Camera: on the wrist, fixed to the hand. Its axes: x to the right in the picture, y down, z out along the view.
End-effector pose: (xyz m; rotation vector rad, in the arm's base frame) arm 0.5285 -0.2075 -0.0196 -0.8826 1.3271 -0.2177
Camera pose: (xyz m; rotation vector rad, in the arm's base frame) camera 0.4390 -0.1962 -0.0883 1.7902 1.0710 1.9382
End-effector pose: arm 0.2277 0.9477 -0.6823 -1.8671 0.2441 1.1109
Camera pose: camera 0.2363 0.8480 -0.7356 -0.3293 -1.9363 -1.2254
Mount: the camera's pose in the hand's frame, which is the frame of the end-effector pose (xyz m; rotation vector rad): 0.0199 0.0831 -0.0745 0.1649 -0.1076 3.1128
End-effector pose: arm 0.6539 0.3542 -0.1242 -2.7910 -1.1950 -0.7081
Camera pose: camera 0.6938 0.2945 -0.0365 -1.0824 2.3734 0.1640
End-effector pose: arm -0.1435 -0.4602 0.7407 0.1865 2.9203 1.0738
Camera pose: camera -0.1594 -0.4430 0.8516 -2.4987 0.0826 0.0934
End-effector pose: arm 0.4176 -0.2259 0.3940 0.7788 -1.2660 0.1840
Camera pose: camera 0.4384 -0.1247 0.4406 1.5504 1.1162 -2.1998
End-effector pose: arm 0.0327 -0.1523 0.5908 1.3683 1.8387 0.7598
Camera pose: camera 0.0134 -0.1142 0.6958 -1.9851 1.3779 -0.8051
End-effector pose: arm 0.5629 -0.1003 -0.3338 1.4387 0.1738 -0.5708
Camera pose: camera 0.6354 -0.0316 -0.2801 0.3139 -1.8806 1.8700
